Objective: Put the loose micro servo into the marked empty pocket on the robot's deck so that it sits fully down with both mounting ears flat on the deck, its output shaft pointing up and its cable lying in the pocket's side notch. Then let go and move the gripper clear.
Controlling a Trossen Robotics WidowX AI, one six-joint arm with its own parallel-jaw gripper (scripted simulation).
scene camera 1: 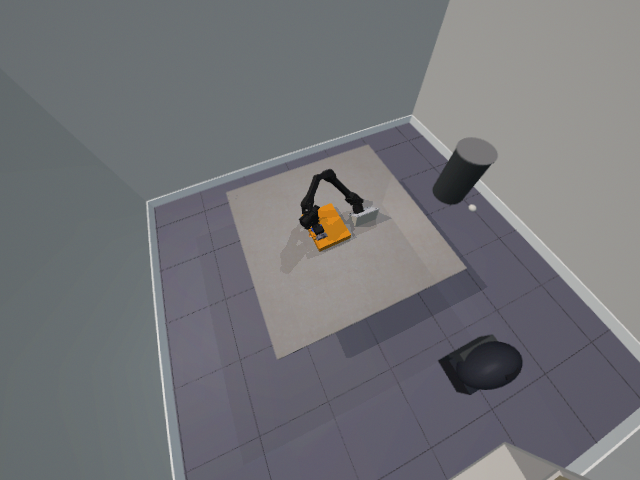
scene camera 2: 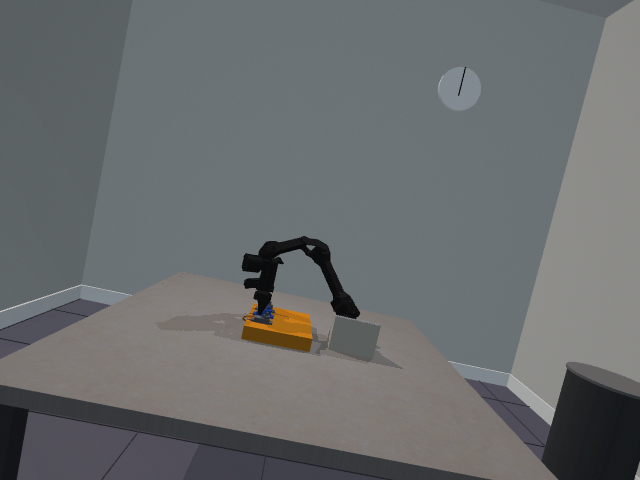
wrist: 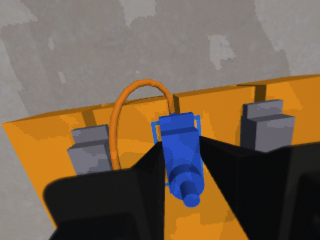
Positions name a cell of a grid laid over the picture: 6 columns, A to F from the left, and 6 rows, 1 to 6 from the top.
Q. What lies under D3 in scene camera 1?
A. An orange deck.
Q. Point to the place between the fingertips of the gripper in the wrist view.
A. D4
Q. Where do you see an orange deck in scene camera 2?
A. At C5
